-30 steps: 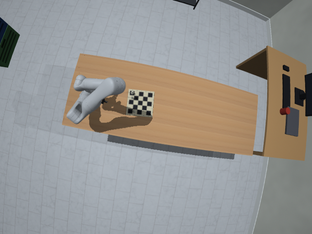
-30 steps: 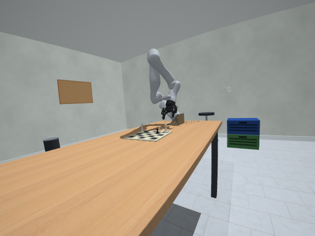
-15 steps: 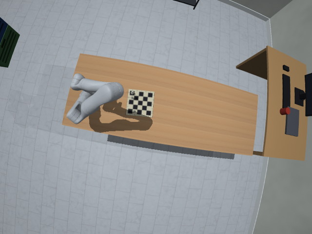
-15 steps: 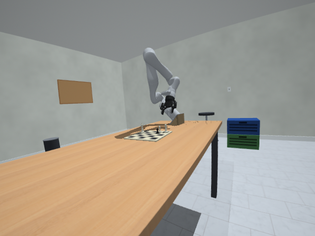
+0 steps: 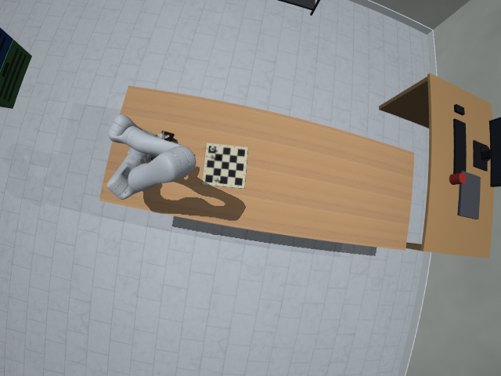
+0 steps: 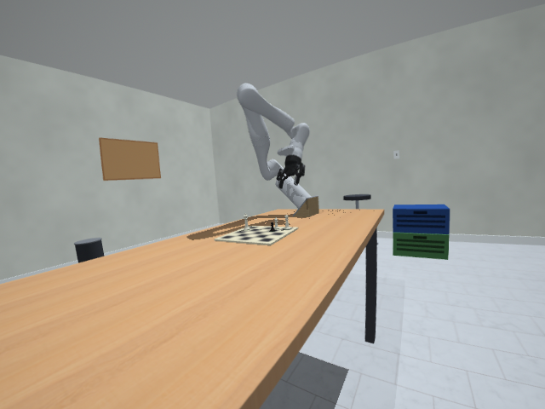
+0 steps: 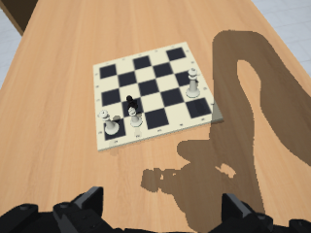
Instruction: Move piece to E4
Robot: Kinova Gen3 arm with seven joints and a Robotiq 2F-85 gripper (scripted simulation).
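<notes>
My gripper is now 250 mm short of the small chessboard, 160 mm above it and 30 mm to the right of it. Also, from my hand: black piece (210 mm ahead, 140 mm below, 60 mm to the left).
</notes>
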